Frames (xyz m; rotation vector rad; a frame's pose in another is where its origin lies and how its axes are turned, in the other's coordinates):
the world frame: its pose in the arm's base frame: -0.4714 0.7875 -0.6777 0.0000 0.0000 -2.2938
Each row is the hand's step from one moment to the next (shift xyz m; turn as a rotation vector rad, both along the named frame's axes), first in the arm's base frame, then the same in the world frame.
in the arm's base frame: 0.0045 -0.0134 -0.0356 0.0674 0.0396 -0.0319
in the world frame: 0.0071 0.0122 -0.0356 -0.0743 0.0243 -0.0319
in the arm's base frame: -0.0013 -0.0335 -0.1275 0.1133 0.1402 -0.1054
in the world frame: 0.0260 0.0212 -0.1275 -0.1801 -0.0078 -0.1054
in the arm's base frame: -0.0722 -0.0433 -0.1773 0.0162 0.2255 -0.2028
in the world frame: 0.0802 -0.0255 -0.1773 -0.1798 -0.1371 -0.2028
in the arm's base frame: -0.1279 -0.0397 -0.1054 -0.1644 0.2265 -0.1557
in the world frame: 0.1144 -0.0696 -0.1054 -0.0611 -0.2731 -0.1557
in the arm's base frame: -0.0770 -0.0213 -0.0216 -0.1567 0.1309 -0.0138
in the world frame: 0.0669 -0.0436 -0.0216 0.0055 -0.2041 -0.0138
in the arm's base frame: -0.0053 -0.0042 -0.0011 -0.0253 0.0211 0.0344
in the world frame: 0.0067 -0.0012 -0.0011 0.0009 -0.0329 0.0344
